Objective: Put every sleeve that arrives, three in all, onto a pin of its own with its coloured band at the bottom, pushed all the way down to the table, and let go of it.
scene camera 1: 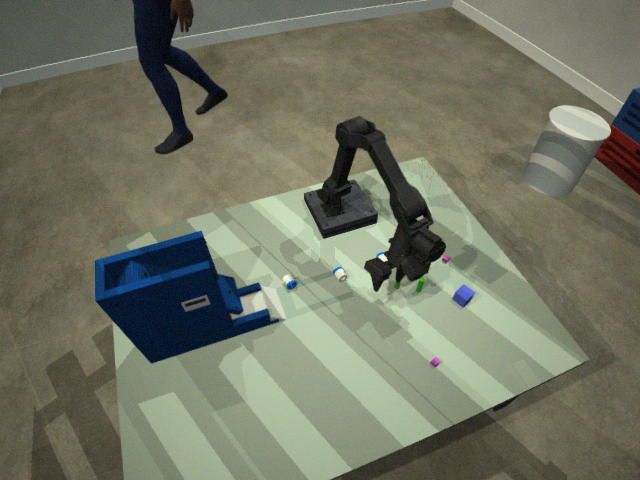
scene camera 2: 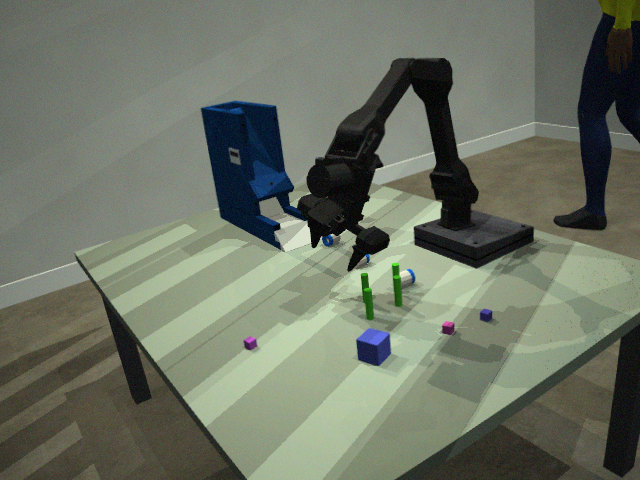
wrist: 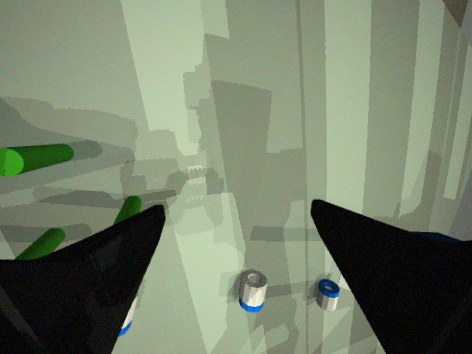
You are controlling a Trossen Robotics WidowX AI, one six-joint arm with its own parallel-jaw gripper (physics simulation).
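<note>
Three white sleeves with a blue band lie on their sides. One sleeve (scene camera 1: 289, 281) (scene camera 2: 329, 240) (wrist: 328, 296) is near the chute, band away from the arm's base. The middle sleeve (scene camera 1: 339, 274) (scene camera 2: 367, 258) (wrist: 253, 290) has its band toward the base and is mostly hidden in scene view 2. The third sleeve (scene camera 1: 381, 256) (scene camera 2: 407, 277) (wrist: 128, 319) lies beside the pins, band toward the base. Several bare green pins (scene camera 1: 420, 284) (scene camera 2: 397, 291) (wrist: 47, 152) stand upright. My gripper (scene camera 1: 394, 284) (scene camera 2: 332, 257) (wrist: 238, 209) is open and empty, above the table beside the pins.
A blue dispenser (scene camera 1: 170, 315) (scene camera 2: 227, 170) with a white chute stands on the table. A large blue cube (scene camera 1: 463, 295) (scene camera 2: 373, 346), magenta cubes (scene camera 1: 435, 362) (scene camera 2: 250, 343) (scene camera 2: 448, 327) and a small blue cube (scene camera 2: 485, 314) lie around the pins. A person (scene camera 1: 160, 67) (scene camera 2: 594, 113) is beyond the table.
</note>
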